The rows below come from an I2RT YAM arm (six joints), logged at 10 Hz.
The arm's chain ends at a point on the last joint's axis. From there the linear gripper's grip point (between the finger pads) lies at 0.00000 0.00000 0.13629 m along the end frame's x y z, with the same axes.
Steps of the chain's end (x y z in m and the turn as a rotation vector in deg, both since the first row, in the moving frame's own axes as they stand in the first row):
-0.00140, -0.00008, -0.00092, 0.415, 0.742, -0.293
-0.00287, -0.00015, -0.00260, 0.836, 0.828, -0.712
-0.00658, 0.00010, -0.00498, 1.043, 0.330, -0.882
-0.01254, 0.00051, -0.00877, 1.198, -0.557, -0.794
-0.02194, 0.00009, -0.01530, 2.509, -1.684, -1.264
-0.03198, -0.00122, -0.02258, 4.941, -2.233, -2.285
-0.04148, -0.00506, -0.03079, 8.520, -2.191, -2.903
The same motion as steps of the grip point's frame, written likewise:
0.00036, -0.00107, -0.00094, 0.415, 0.742, -0.293
-0.00091, -0.00215, -0.00263, 0.836, 0.828, -0.712
-0.00581, -0.00239, -0.00500, 1.043, 0.330, -0.882
-0.01388, -0.00233, -0.00881, 1.198, -0.557, -0.794
-0.02601, -0.00583, -0.01549, 2.509, -1.684, -1.264
-0.03752, -0.01285, -0.02319, 4.941, -2.233, -2.285
-0.04718, -0.02511, -0.03239, 8.520, -2.191, -2.903

